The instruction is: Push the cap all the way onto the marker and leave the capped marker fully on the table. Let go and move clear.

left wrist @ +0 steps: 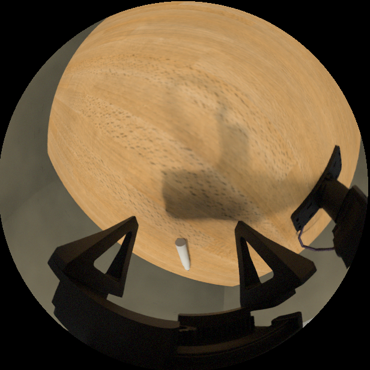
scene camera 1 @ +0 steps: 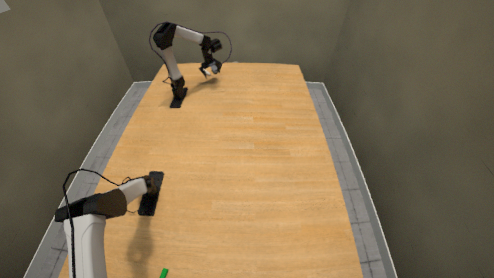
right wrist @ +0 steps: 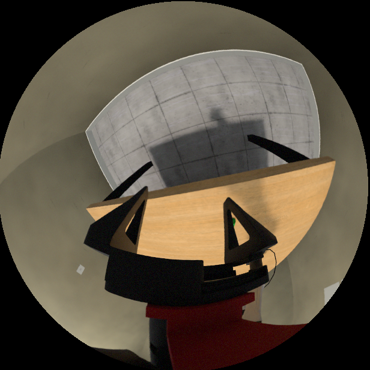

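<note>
The white marker lies near the table's edge in the left wrist view, between and beyond the spread fingers. In scene camera 1 a small pale piece of it shows by the far arm's fingers. My left gripper is open and empty, above the far end of the table. The green cap lies on the table at the bottom edge of scene camera 1; in the right wrist view it is partly hidden behind a finger. My right gripper is open and empty, tilted towards the near table edge; scene camera 1 does not show its fingers.
The wooden table carries both arms on black base plates along its left side. A grey tiled floor lies below its edges. Arm shadows fall on table and floor.
</note>
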